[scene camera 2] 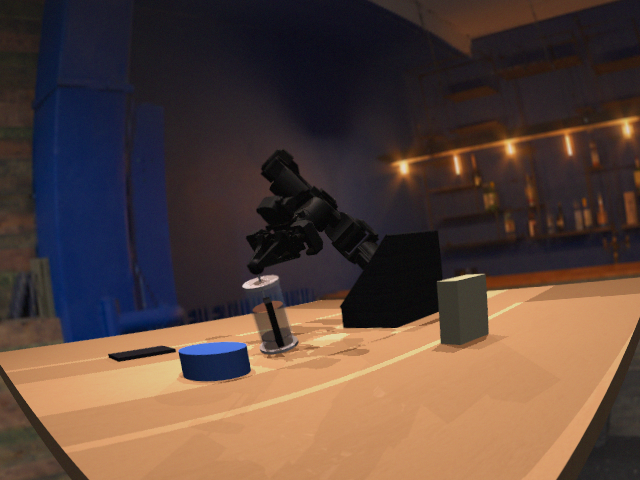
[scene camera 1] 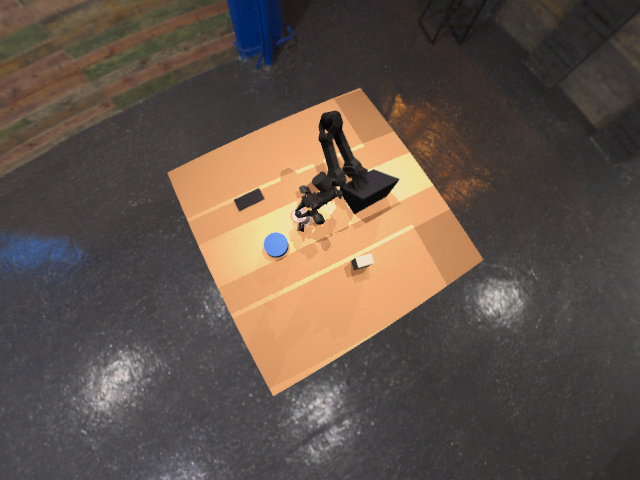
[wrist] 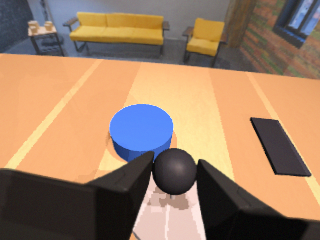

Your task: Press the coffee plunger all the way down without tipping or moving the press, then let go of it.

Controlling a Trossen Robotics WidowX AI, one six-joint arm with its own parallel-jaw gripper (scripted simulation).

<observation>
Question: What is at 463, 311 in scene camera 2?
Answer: A pale block.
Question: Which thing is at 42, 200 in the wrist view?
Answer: My gripper.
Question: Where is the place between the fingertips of my gripper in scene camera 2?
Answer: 253, 267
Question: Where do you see a blue round puck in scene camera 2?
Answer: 213, 361
</observation>
